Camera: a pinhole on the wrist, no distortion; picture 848 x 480 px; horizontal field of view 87.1 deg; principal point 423.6 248.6 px. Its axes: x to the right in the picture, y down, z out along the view. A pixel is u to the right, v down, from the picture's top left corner.
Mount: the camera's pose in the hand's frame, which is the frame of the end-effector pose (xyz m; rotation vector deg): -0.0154 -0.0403 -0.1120 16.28 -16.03 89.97
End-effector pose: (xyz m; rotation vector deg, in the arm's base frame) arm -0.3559 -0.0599 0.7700 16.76 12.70 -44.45
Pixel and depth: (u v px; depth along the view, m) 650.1 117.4 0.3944
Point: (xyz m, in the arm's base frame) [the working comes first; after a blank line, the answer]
In the camera's frame: 0.2003 -0.1160 0.3944

-0.2499 -0.2285 1.0488
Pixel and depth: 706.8 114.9 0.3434
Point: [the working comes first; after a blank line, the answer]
In the camera's frame: 0.2180 -0.1029 0.3434

-0.2386 -0.1823 1.0201
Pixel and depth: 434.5 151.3 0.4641
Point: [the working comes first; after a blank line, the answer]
In the camera's frame: 0.0113 -0.1012 0.4641

-0.4018 -0.3573 1.0155
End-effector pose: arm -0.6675 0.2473 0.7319 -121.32 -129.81 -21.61
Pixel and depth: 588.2 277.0 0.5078
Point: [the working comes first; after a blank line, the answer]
In the camera's frame: 0.1874 0.0323 0.5078

-0.6418 0.2783 0.2997
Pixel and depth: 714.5 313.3 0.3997
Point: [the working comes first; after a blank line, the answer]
In the camera's frame: 0.2607 0.0580 0.3997

-0.5464 0.2427 0.3854
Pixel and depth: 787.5 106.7 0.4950
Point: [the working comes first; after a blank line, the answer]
In the camera's frame: 0.4039 -0.1575 0.4950

-0.4397 0.4838 0.3047
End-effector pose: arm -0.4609 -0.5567 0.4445 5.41 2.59 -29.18
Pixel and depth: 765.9 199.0 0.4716
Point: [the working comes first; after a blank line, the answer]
In the camera's frame: 0.3619 -0.0524 0.4716

-0.3570 -0.5029 0.9070
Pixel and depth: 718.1 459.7 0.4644
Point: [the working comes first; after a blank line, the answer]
In the camera's frame: 0.3066 0.2198 0.4644

-0.6206 -0.4158 0.8947
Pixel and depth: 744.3 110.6 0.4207
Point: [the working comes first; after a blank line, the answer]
In the camera's frame: 0.3025 -0.1302 0.4207

-0.3078 -0.5655 0.8308
